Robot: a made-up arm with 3 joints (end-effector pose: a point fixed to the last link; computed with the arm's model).
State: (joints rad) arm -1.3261 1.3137 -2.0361
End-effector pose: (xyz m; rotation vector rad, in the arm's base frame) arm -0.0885 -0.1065 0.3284 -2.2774 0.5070 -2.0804
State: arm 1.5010 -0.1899 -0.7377
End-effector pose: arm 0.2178 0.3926 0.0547 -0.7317 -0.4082 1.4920
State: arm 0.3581 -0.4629 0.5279
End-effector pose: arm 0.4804 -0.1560 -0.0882 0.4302 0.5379 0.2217
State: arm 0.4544 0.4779 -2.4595
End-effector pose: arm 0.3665 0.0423 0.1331 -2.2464 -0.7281 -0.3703
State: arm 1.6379 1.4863 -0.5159
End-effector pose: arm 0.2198 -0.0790 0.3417 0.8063 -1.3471 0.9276
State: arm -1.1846 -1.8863 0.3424
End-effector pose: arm -0.2654 -0.1469 -0.4004 1.3345 1.5305 -1.1051
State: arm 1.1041 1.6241 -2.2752
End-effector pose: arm 0.1022 -0.0541 0.3288 -0.8653 -1.3654 -0.9524
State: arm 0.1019 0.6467 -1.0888
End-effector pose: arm 0.2487 -0.1307 0.2938 -1.0154 -0.6316 -0.2621
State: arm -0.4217 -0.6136 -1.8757
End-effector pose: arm 0.2763 -0.2473 -0.1824 -1.6541 0.7771 0.2781
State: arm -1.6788 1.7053 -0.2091
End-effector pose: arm -0.2285 0.1935 0.3065 -1.5414 -1.1476 -1.3786
